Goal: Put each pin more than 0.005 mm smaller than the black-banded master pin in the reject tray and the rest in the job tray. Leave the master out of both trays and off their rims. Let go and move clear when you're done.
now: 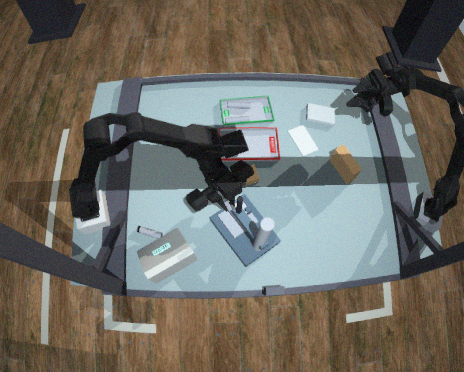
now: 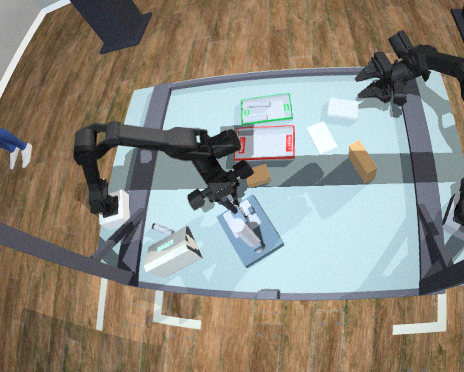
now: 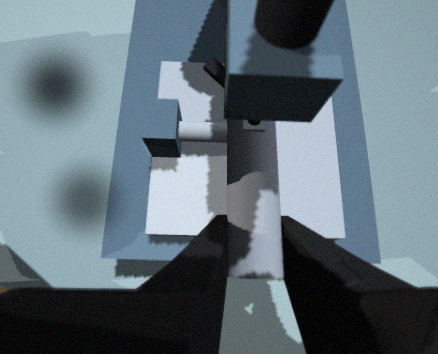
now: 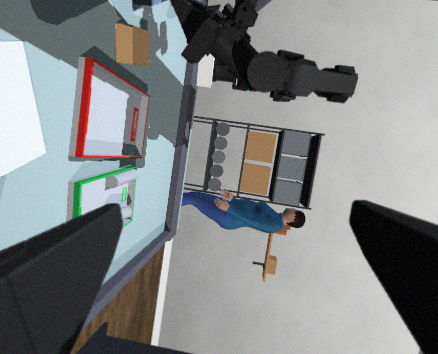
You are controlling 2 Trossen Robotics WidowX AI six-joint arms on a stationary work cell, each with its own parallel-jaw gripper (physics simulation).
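Places are measured from the left arm's base along level axes (x ahead, y left, z up), in metres.
Where they show: left gripper, fingertip midpoint: (image 1: 229, 208) (image 3: 251, 225); right gripper, fingertip midpoint: (image 1: 349, 98) (image 2: 356, 88) (image 4: 236, 212); left arm's base at its link origin: (image 1: 88, 209) (image 2: 110, 207) (image 4: 215, 70); right arm's base at its link origin: (image 1: 432, 210).
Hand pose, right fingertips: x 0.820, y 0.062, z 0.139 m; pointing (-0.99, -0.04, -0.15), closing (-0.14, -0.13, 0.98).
Observation:
Things, the pixels of their centre, and the offset from my right fingertips. "*": a spot on its surface instead. Level surfaces: height alone.
- light grey pin at the middle of its body: (image 3: 252, 172) (image 1: 234, 212) dx -0.409, dy -0.184, dz -0.153 m
- blue gauge base at its surface level: dz -0.173 m
- gauge's raised block at a spot on its surface: (image 3: 280, 95) * dx -0.407, dy -0.188, dz -0.106 m
- black-banded master pin at the middle of its body: (image 1: 149, 232) (image 2: 162, 229) dx -0.657, dy -0.161, dz -0.193 m
- green job tray at the middle of its body: (image 4: 107, 205) (image 2: 266, 109) (image 1: 246, 110) dx -0.261, dy +0.153, dz -0.195 m
- red reject tray at the middle of its body: (image 4: 117, 119) (image 2: 264, 143) (image 1: 249, 143) dx -0.294, dy +0.028, dz -0.195 m
- display box at the middle of its body: (image 1: 163, 253) (image 2: 168, 249) dx -0.625, dy -0.243, dz -0.148 m
- grey column at the middle of its body: (image 2: 249, 237) (image 1: 262, 236) dx -0.372, dy -0.289, dz -0.063 m
- tan block at the middle of its body: (image 4: 133, 46) (image 2: 257, 175) (image 1: 246, 176) dx -0.339, dy -0.074, dz -0.190 m
- white box at the middle of its body: (image 2: 343, 108) (image 1: 320, 114) dx -0.016, dy +0.076, dz -0.194 m
- card at the middle of its body: (image 4: 8, 109) (image 2: 321, 137) (image 1: 303, 140) dx -0.117, dy -0.001, dz -0.202 m
My left gripper (image 1: 227, 203) (image 2: 236, 209) (image 3: 251, 225) is shut on a light grey pin (image 3: 270, 215), over the white plate of the blue gauge base (image 1: 247, 256) (image 2: 270, 245) (image 3: 362, 240). The pin's far end is hidden by the gauge's raised block (image 3: 280, 95); contact is unclear. My right gripper (image 1: 353, 96) (image 2: 359, 87) (image 4: 236, 212) is open and empty, at the back right. The black-banded master pin (image 1: 151, 232) (image 2: 162, 229) lies behind the display box. The green job tray (image 1: 271, 109) (image 2: 291, 107) (image 4: 77, 200) holds two pins. The red reject tray (image 1: 278, 143) (image 2: 294, 142) (image 4: 84, 115) shows no pin.
The display box (image 1: 155, 262) (image 2: 172, 255) stands front left; its reading is too blurred. A grey column (image 1: 264, 232) (image 2: 245, 232) rises from the gauge. A tan block (image 2: 259, 176) (image 4: 132, 45) is near the left arm, another (image 1: 345, 164) (image 2: 362, 162) farther right. A white box (image 1: 320, 114) and card (image 1: 302, 140) lie behind.

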